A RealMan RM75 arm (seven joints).
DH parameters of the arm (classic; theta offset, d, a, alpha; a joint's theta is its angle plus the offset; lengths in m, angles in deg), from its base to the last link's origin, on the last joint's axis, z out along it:
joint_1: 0 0.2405 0 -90
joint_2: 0 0 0 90
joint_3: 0 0.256 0 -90
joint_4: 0 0 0 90
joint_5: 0 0.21 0 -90
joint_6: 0 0 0 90
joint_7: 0 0.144 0 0
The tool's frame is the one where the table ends.
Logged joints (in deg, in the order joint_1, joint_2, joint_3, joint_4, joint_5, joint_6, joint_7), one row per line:
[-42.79, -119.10, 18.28, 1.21, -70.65, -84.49, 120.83]
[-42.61, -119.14, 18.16, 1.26, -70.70, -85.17, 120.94]
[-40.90, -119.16, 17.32, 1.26, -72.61, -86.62, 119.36]
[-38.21, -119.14, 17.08, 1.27, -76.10, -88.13, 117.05]
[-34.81, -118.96, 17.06, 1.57, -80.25, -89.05, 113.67]
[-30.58, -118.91, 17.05, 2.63, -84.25, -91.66, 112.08]
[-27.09, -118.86, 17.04, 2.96, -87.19, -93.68, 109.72]
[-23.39, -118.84, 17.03, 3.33, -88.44, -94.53, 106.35]
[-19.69, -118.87, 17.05, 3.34, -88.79, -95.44, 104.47]
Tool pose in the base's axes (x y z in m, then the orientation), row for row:
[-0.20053, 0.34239, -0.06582, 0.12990, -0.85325, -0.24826, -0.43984]
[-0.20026, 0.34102, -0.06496, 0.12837, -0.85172, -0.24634, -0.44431]
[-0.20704, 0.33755, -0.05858, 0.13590, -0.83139, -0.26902, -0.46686]
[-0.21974, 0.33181, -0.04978, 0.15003, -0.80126, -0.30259, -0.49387]
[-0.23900, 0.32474, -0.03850, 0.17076, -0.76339, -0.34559, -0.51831]
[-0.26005, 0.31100, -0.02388, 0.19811, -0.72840, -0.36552, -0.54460]
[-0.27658, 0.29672, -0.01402, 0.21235, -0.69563, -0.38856, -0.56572]
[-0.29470, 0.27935, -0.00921, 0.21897, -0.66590, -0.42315, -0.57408]
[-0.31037, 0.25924, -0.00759, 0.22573, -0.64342, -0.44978, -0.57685]
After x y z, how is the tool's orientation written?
As a quaternion, w x y z.
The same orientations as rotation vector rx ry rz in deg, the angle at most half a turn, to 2 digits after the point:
[-142.05, -41.33, -73.23]
[-141.92, -41.05, -74.03]
[-137.94, -44.64, -77.46]
[-131.89, -49.81, -81.29]
[-124.22, -56.24, -84.34]
[-116.78, -58.60, -87.31]
[-110.68, -61.82, -90.01]
[-105.58, -67.09, -91.02]
[-101.65, -71.06, -91.13]

